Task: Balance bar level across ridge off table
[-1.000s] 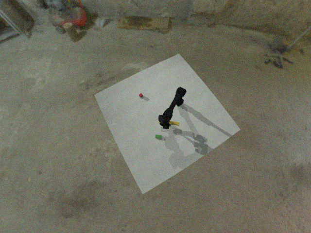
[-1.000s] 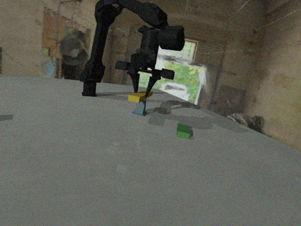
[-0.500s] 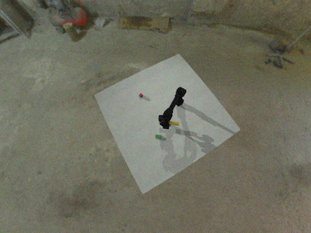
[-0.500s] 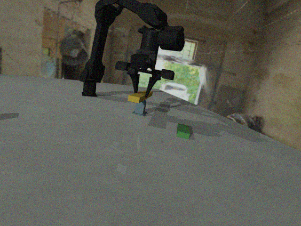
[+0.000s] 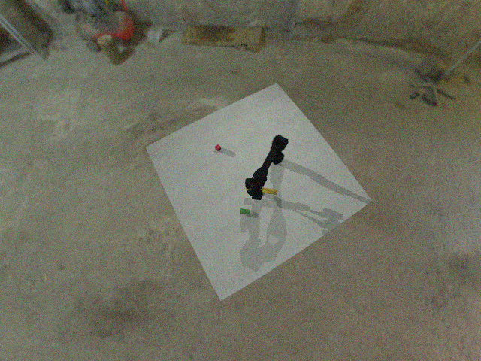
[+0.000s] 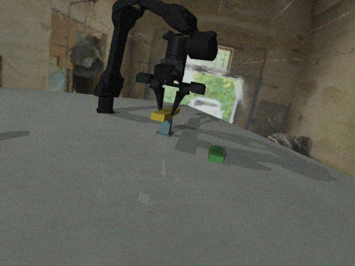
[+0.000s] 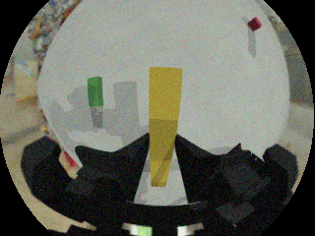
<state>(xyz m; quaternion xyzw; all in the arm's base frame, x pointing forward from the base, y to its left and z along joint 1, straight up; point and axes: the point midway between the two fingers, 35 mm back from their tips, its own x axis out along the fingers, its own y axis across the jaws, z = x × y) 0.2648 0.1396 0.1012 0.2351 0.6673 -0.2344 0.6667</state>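
Now: gripper tip 2 cm to the right of the yellow bar and 2 cm past it. From my gripper tip the other things lie so: green block: 15 cm ahead, 8 cm to the left, 6 cm below; then small red cube: 46 cm to the right, 8 cm ahead, 5 cm below.
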